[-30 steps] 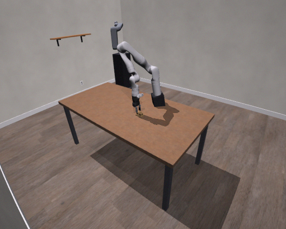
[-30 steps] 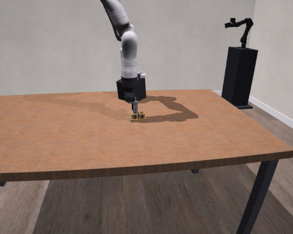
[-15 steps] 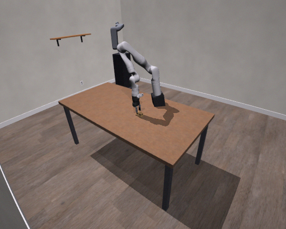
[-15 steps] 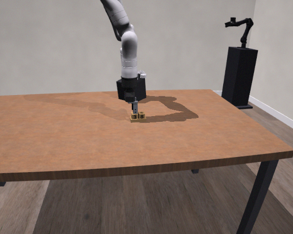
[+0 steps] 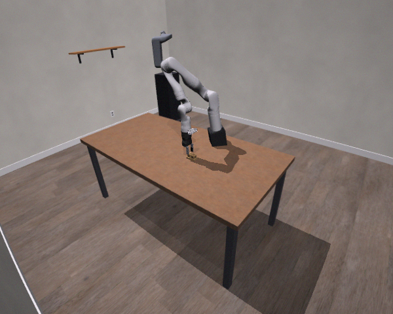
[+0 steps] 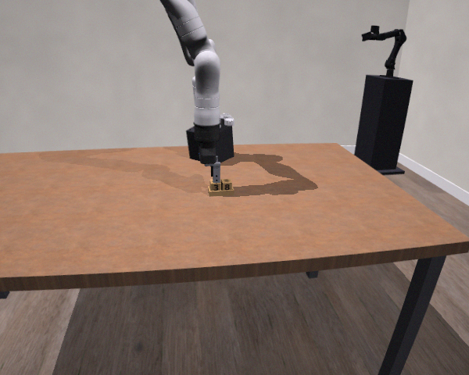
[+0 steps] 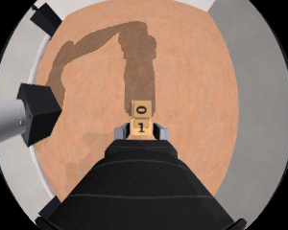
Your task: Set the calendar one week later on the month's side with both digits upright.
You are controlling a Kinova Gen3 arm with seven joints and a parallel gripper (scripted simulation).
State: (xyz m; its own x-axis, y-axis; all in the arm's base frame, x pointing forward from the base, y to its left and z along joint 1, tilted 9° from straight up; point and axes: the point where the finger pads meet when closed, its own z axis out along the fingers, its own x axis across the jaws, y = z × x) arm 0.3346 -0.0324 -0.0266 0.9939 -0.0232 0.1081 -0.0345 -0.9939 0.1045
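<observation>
The wooden tray is 60 mm below my hand and 20 mm to the left of it.
</observation>
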